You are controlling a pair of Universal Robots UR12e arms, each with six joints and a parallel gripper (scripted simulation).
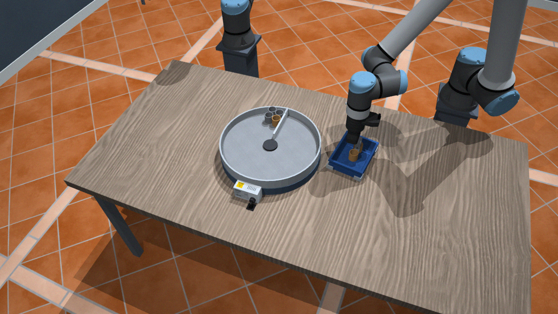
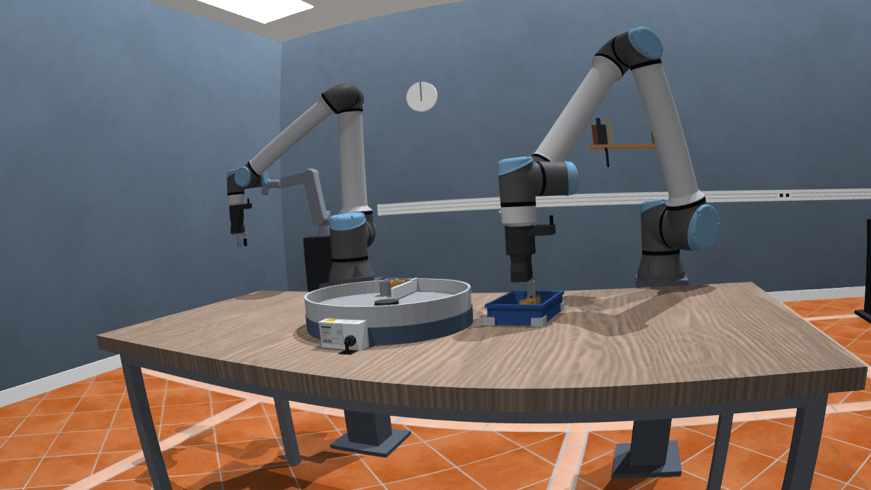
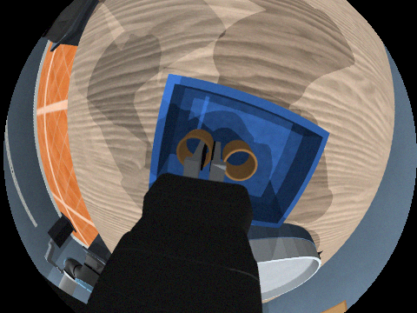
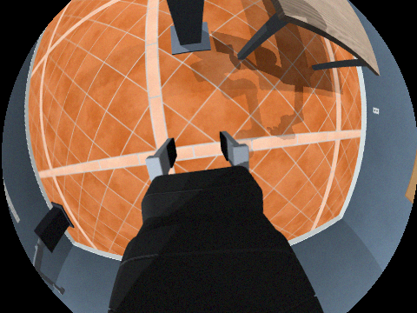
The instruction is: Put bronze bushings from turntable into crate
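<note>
Now: left hand 3 cm short of the blue crate and 2 cm above it.
</note>
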